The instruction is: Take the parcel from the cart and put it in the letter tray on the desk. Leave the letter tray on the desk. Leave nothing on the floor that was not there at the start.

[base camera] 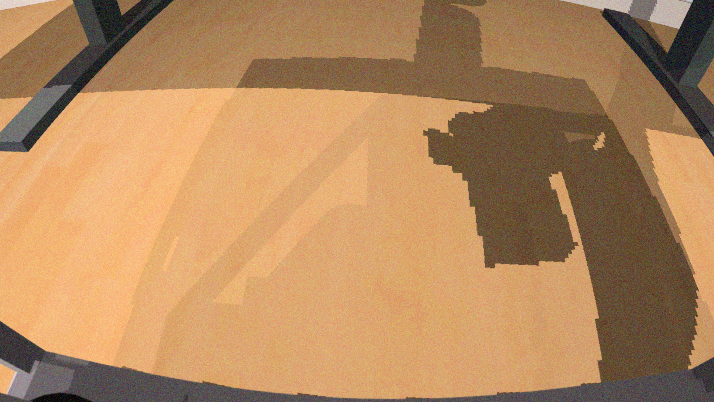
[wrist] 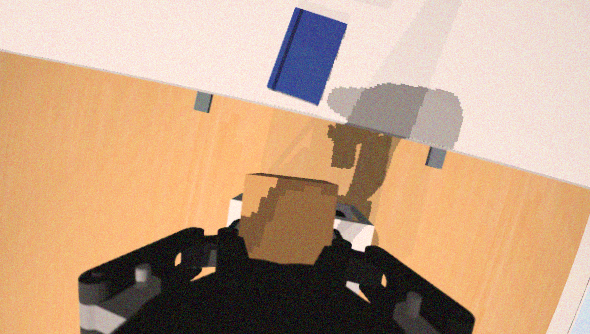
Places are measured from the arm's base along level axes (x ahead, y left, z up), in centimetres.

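Where they show: gripper, fingertip midpoint: (wrist: 286, 229).
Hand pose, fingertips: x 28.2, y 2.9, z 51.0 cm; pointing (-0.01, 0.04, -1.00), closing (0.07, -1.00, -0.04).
After its pixels a point has its place.
My gripper (wrist: 286, 229) {x 28.2, y 2.9, z 51.0 cm} is shut on the parcel (wrist: 295, 217) {x 30.8, y 2.4, z 56.0 cm}, a brown box, at the lower middle of the wrist view. The parcel is held above the robot's base, off the desk's near side. The white desk (wrist: 150, 45) {x 49.0, y 33.3, z 32.3 cm} runs across the top of the wrist view, its near edge slanting down to the right. The letter tray and the cart do not show in either view. The gripper and the parcel are not in the base camera view; dark shadows fall on the floor there.
A blue book (wrist: 310, 57) {x 50.1, y 4.4, z 33.5 cm} lies on the desk near its front edge. The desk's dark feet (base camera: 42, 115) (wrist: 203, 102) stand on the wooden floor (base camera: 350, 310) {x 26.2, y 1.8, z -39.7 cm} (wrist: 100, 165) {x 8.5, y 118.1, z -39.7 cm}, one at each side. Part of the white base (wrist: 357, 235) {x 10.9, y -20.0, z -1.4 cm} shows behind the parcel. A pale edge runs down the far right of the wrist view.
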